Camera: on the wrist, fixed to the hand. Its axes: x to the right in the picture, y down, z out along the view.
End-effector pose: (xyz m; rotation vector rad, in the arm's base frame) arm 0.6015 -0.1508 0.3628 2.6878 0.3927 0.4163
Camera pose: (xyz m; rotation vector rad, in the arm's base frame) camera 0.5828 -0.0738 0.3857 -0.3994 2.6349 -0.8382
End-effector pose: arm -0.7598 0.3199 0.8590 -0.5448 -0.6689 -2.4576
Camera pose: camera -0.8189 0.3317 0.8026 -0.3060 0.4328 0.4748
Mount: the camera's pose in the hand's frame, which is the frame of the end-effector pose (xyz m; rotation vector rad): 0.0133 -0.0625 -0.0522 0.0440 0.3273 3.0941
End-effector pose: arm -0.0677 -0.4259 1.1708 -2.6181 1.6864 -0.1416
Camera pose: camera -0.0102 -0.4106 1.2279 1.6653 2.6498 -0.2659
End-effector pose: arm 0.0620 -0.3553 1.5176 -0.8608 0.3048 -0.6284
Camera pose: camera 0.0225 -0.4259 1.5338 0.4809 1.3106 2.1128
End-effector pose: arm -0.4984 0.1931 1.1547 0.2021 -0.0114 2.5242
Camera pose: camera -0.4809 0.2547 1.1027 0.2017 0.0628 -0.6538
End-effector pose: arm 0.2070 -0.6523 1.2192 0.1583 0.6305 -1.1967
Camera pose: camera 0.1341 -0.6640 1.1824 0.8595 0.0131 1.8330
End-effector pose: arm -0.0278 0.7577 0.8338 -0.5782 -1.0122 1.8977
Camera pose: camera 0.0332 0.8084 0.8565 1.0731 -0.6280 -0.9587
